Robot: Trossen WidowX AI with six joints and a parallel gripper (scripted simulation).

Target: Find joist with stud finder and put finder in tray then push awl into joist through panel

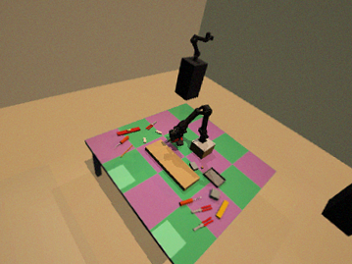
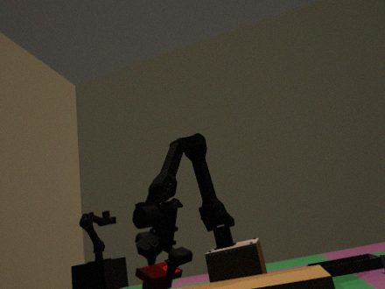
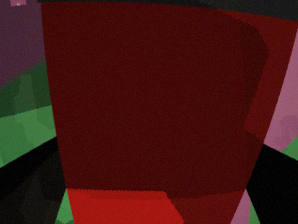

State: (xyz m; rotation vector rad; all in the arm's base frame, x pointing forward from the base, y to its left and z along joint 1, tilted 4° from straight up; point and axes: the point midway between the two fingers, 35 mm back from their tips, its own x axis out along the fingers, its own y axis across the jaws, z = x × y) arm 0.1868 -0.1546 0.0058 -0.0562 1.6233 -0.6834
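My gripper tip is 20 mm to the left of the stud finder, 20 mm above it and 10 mm short of it. Round my gripper tip: orange pencil 450 mm ahead, 140 mm to the right, 70 mm below; then awl 60 mm to the right, 60 mm below, 30 mm ahead; then grey tray 490 mm to the left, 60 mm below, 40 mm behind.
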